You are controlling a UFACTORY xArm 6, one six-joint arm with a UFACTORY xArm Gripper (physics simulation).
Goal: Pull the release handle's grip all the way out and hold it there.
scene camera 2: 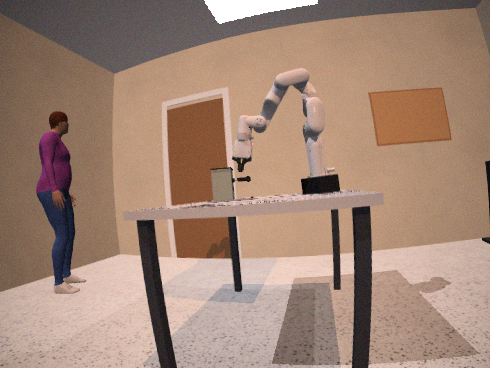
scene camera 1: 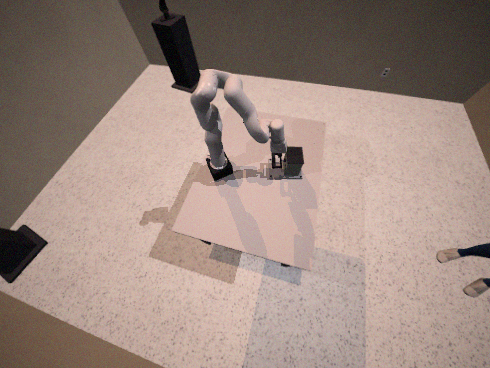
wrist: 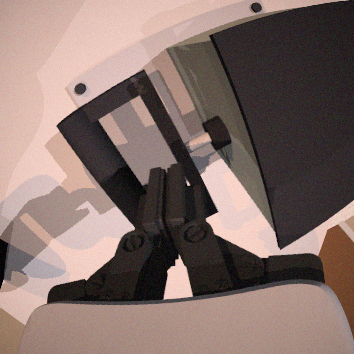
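Note:
The release handle's black loop-shaped grip (scene camera 1: 273, 161) (scene camera 2: 245, 179) (wrist: 95, 142) stands out from the side of a box (scene camera 1: 294, 162) (scene camera 2: 221, 184) (wrist: 300, 125) with a dark top and grey-green sides. In the wrist view a short pale rod (wrist: 200, 142) joins the grip to a black collar (wrist: 217, 132) on the box. My gripper (scene camera 2: 241, 170) (wrist: 172, 186) is shut and empty, pointing down. In scene view 2 its tips are a little above the grip; in the wrist view they overlap the loop's opening, between its two long bars. Contact cannot be told.
The box stands on a pale base plate (wrist: 112, 65) with dark bolts. They are on the table (scene camera 1: 240, 210) (scene camera 2: 300, 202), in front of the arm's black base (scene camera 1: 220, 169) (scene camera 2: 320, 184). A person (scene camera 2: 56, 162) stands beyond the table.

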